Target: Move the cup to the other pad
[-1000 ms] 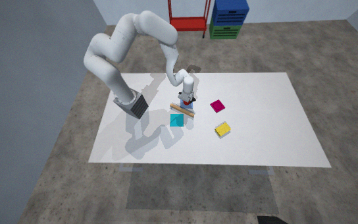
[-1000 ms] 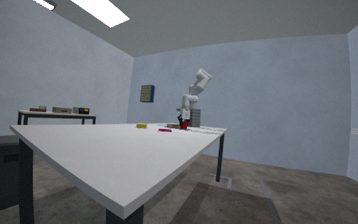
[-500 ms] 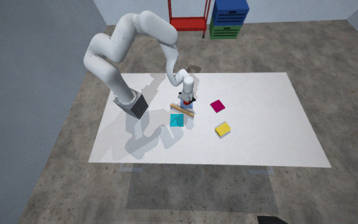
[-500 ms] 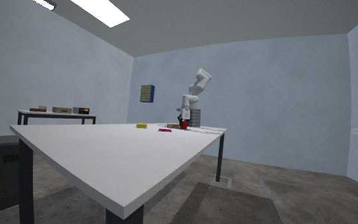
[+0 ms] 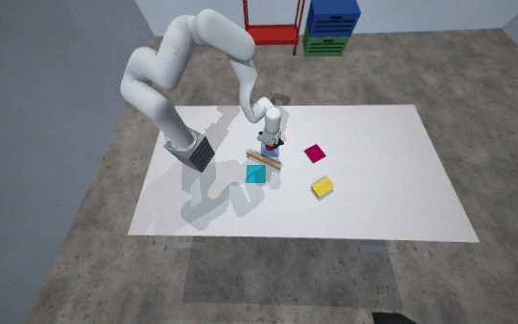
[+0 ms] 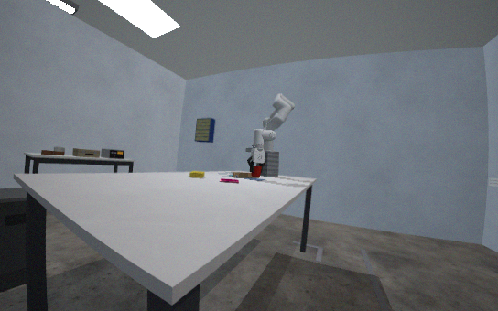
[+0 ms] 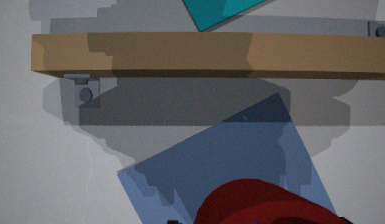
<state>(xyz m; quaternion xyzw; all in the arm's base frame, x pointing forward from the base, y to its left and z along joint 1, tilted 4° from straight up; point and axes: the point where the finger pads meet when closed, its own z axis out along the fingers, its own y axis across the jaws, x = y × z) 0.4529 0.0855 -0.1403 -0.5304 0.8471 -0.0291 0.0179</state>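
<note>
Now: the teal pad 18 cm to the right of my hand, 9 cm behind it and 7 cm below it. From my hand the other things lie so: red cup (2 cm below); wooden rail (9 cm to the right, 5 cm below, 4 cm behind).
</note>
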